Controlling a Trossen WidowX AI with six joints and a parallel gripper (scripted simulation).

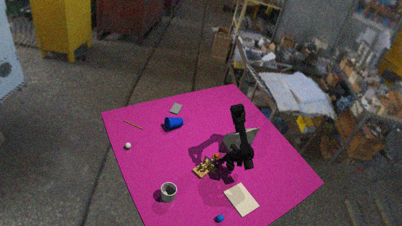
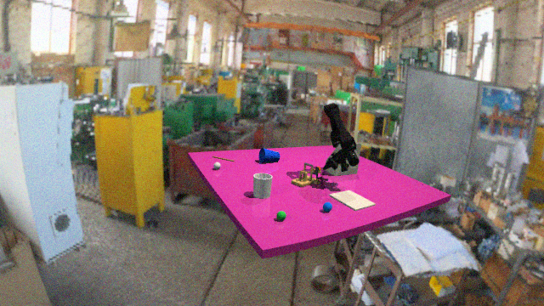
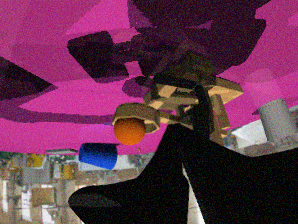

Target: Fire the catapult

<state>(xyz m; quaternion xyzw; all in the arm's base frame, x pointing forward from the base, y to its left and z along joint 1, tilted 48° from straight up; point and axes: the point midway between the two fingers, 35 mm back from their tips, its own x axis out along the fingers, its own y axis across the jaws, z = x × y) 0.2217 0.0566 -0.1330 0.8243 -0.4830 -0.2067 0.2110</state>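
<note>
My gripper tip is 5 cm to the left of the orange ball and 2 cm above it. Also, from my gripper tip: wooden catapult: 6 cm ahead, 2 cm to the right, 2 cm below; then beige plate: 29 cm to the left, 7 cm below, 1 cm ahead; then blue ball: 33 cm to the left, 21 cm ahead, 5 cm below.
</note>
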